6 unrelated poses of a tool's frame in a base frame.
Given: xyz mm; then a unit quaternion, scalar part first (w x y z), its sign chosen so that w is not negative.
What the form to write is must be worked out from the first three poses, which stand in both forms.
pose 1, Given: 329.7, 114.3, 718.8, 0.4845, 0.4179, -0.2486, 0.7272
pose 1, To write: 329.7, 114.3, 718.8, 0.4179, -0.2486, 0.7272, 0.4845
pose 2, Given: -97.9, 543.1, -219.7, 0.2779, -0.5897, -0.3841, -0.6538
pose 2, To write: -97.9, 543.1, -219.7, -0.5897, -0.3841, -0.6538, 0.2779
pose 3, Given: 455.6, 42.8, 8.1, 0.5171, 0.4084, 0.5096, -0.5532
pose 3, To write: 455.6, 42.8, 8.1, 0.4084, 0.5096, -0.5532, 0.5171
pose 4, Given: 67.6, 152.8, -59.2, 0.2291, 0.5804, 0.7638, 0.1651
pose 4, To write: 67.6, 152.8, -59.2, 0.5804, 0.7638, 0.1651, 0.2291
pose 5, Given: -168.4, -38.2, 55.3, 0.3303, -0.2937, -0.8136, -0.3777
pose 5, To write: -168.4, -38.2, 55.3, -0.2937, -0.8136, -0.3777, 0.3303
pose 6, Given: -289.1, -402.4, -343.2, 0.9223, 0.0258, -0.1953, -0.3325
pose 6, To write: -289.1, -402.4, -343.2, 0.0258, -0.1953, -0.3325, 0.9223
